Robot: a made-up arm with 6 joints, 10 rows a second.
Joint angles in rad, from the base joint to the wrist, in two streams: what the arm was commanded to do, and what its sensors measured. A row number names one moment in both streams.
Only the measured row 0 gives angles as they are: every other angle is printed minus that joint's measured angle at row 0.
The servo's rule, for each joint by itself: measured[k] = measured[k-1] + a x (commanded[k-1-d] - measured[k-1]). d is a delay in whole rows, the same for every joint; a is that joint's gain. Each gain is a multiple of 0.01, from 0.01 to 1. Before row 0 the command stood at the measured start. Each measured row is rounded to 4 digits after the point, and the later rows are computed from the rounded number. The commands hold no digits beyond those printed.
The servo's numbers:
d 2
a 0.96 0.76 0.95 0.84 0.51 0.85
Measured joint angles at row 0:
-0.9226, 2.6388, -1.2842, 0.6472, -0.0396, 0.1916
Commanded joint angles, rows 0 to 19:
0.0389, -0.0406, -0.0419, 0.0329, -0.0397, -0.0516
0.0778, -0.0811, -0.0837, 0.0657, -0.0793, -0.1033
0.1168, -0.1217, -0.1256, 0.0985, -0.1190, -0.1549
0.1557, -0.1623, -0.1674, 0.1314, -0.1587, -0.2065
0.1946, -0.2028, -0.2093, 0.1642, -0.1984, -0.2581
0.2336, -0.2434, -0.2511, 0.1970, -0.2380, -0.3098
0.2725, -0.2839, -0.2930, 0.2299, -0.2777, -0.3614
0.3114, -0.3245, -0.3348, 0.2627, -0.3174, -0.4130
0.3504, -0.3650, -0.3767, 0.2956, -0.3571, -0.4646
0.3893, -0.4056, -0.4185, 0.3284, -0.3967, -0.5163
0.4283, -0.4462, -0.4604, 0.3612, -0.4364, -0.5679
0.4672, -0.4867, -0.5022, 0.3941, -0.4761, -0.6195
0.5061, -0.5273, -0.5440, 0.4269, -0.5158, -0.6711
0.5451, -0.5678, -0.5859, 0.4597, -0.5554, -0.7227
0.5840, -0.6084, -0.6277, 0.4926, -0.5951, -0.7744
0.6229, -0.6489, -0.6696, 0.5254, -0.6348, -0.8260
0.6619, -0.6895, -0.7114, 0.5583, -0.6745, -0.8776
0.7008, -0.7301, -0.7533, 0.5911, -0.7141, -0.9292
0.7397, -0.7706, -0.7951, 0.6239, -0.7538, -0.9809
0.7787, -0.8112, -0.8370, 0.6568, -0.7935, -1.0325
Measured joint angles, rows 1 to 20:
0.0000, 0.0000, 0.0000, 0.0000, 0.0000, 0.0000
0.0000, 0.0000, 0.0000, 0.0000, 0.0000, 0.0000
0.0373, -0.0309, -0.0398, 0.0276, -0.0202, -0.0439
0.0762, -0.0691, -0.0815, 0.0596, -0.0503, -0.0944
0.1152, -0.1091, -0.1234, 0.0923, -0.0853, -0.1458
0.1541, -0.1495, -0.1652, 0.1251, -0.1227, -0.1974
0.1930, -0.1900, -0.2071, 0.1579, -0.1613, -0.2490
0.2320, -0.2306, -0.2489, 0.1907, -0.2004, -0.3007
0.2709, -0.2711, -0.2908, 0.2236, -0.2398, -0.3523
0.3098, -0.3117, -0.3326, 0.2564, -0.2794, -0.4039
0.3488, -0.3522, -0.3745, 0.2893, -0.3190, -0.4555
0.3877, -0.3928, -0.4163, 0.3221, -0.3586, -0.5072
0.4267, -0.4334, -0.4582, 0.3549, -0.3983, -0.5588
0.4656, -0.4739, -0.5000, 0.3878, -0.4380, -0.6104
0.5045, -0.5145, -0.5418, 0.4206, -0.4777, -0.6620
0.5435, -0.5550, -0.5837, 0.4534, -0.5173, -0.7136
0.5824, -0.5956, -0.6255, 0.4863, -0.5570, -0.7653
0.6213, -0.6361, -0.6674, 0.5191, -0.5967, -0.8169
0.6603, -0.6767, -0.7092, 0.5520, -0.6364, -0.8685
0.6992, -0.7173, -0.7511, 0.5848, -0.6760, -0.9201

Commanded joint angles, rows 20 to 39:
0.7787, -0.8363, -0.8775, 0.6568, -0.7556, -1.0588
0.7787, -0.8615, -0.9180, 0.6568, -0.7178, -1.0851
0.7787, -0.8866, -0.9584, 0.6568, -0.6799, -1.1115
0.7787, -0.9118, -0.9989, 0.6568, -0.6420, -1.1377
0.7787, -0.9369, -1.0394, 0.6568, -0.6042, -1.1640
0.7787, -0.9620, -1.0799, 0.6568, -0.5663, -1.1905
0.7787, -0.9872, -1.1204, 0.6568, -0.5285, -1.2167
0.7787, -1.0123, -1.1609, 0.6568, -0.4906, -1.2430
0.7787, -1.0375, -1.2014, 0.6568, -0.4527, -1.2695
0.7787, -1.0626, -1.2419, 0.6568, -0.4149, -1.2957
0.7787, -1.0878, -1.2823, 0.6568, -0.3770, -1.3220
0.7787, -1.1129, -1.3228, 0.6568, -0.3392, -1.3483
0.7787, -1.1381, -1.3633, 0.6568, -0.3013, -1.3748
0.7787, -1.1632, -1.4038, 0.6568, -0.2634, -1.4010
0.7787, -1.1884, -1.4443, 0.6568, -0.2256, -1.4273
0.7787, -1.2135, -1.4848, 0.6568, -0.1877, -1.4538
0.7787, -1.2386, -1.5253, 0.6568, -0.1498, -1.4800
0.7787, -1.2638, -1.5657, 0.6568, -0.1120, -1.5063
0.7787, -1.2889, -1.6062, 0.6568, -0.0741, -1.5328
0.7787, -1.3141, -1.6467, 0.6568, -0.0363, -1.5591
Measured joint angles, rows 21 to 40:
0.7381, -0.7578, -0.7929, 0.6176, -0.7157, -0.9718
0.7771, -0.7984, -0.8348, 0.6505, -0.7554, -1.0234
0.7786, -0.8272, -0.8754, 0.6558, -0.7555, -1.0535
0.7787, -0.8533, -0.9159, 0.6566, -0.7363, -1.0804
0.7787, -0.8786, -0.9563, 0.6568, -0.7075, -1.1068
0.7787, -0.9038, -0.9968, 0.6568, -0.6741, -1.1331
0.7787, -0.9290, -1.0373, 0.6568, -0.6385, -1.1594
0.7787, -0.9541, -1.0778, 0.6568, -0.6017, -1.1858
0.7787, -0.9793, -1.1183, 0.6568, -0.5644, -1.2121
0.7787, -1.0044, -1.1588, 0.6568, -0.5268, -1.2384
0.7787, -1.0296, -1.1993, 0.6568, -0.4890, -1.2648
0.7787, -1.0547, -1.2398, 0.6568, -0.4512, -1.2911
0.7787, -1.0799, -1.2802, 0.6568, -0.4134, -1.3174
0.7787, -1.1050, -1.3207, 0.6568, -0.3756, -1.3437
0.7787, -1.1302, -1.3612, 0.6568, -0.3377, -1.3701
0.7787, -1.1553, -1.4017, 0.6568, -0.2998, -1.3964
0.7787, -1.1805, -1.4422, 0.6568, -0.2620, -1.4227
0.7787, -1.2056, -1.4827, 0.6568, -0.2241, -1.4491
0.7787, -1.2307, -1.5232, 0.6568, -0.1862, -1.4754
0.7787, -1.2559, -1.5636, 0.6568, -0.1484, -1.5017

